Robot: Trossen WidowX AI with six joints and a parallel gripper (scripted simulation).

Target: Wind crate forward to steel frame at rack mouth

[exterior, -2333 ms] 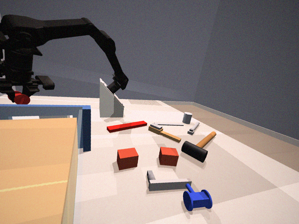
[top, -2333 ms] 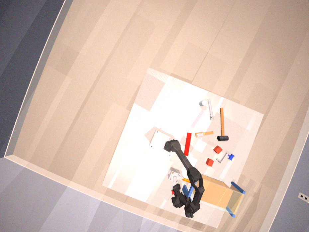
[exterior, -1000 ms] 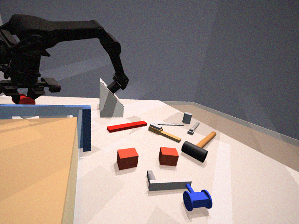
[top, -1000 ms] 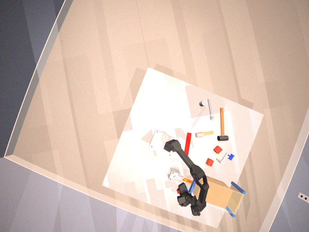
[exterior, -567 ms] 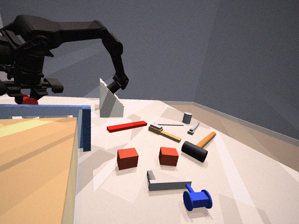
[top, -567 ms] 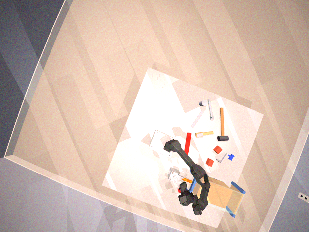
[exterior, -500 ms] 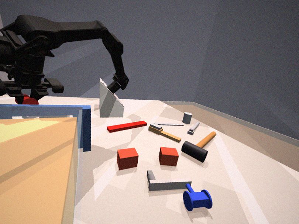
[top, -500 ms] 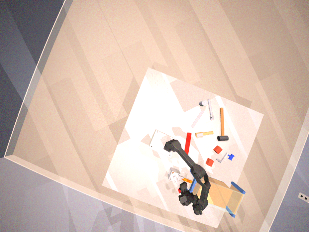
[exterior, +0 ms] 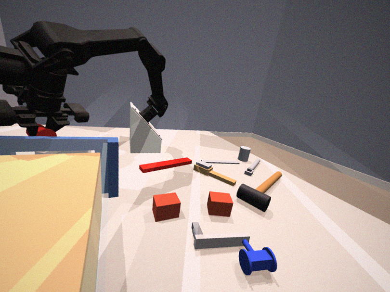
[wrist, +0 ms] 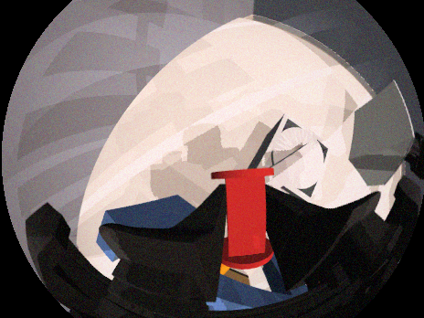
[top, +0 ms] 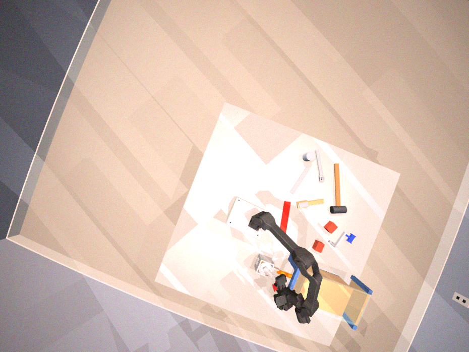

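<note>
My gripper tip is 30 mm above the winch handle, 20 mm to the right of it and 20 mm past it. The rest, counted from my gripper tip: red knob: 10 mm to the left, 10 mm ahead; then winch: 100 mm below, 100 mm behind, 40 mm to the left; then blue steel frame: 80 mm ahead, 70 mm to the left, 30 mm below.
</note>
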